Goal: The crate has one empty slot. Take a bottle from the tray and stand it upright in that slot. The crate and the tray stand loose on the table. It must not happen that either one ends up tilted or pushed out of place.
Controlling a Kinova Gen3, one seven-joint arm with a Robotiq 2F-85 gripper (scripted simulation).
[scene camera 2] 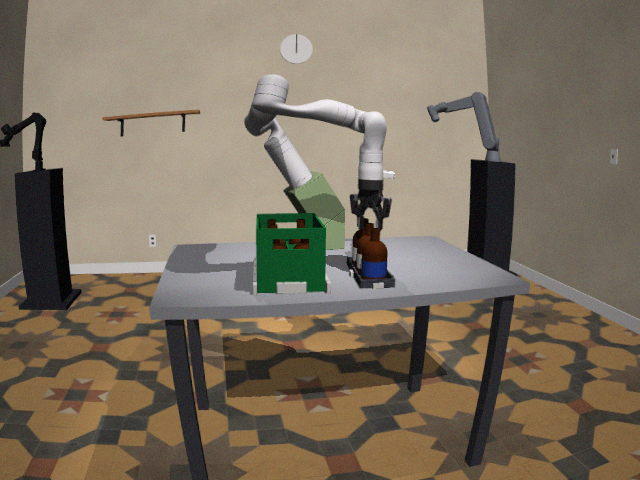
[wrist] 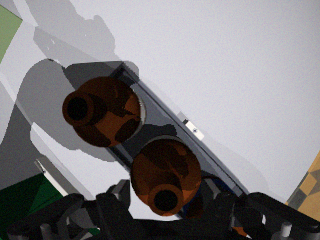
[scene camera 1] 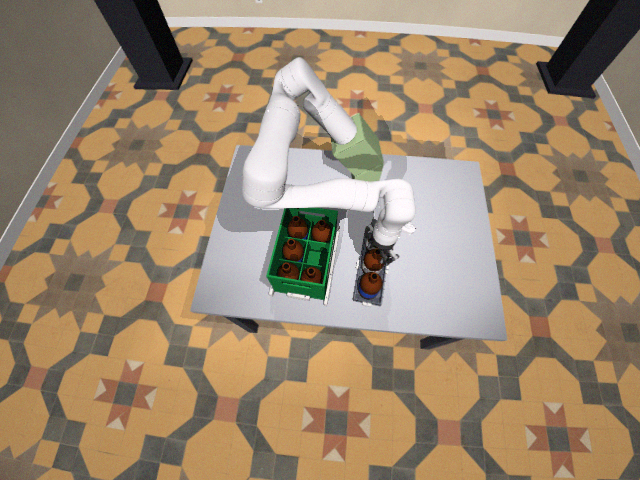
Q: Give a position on a tray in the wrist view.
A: At 160, 119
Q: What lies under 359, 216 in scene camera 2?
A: My gripper.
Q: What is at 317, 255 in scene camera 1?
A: A crate.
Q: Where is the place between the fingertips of my gripper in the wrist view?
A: At 165, 191
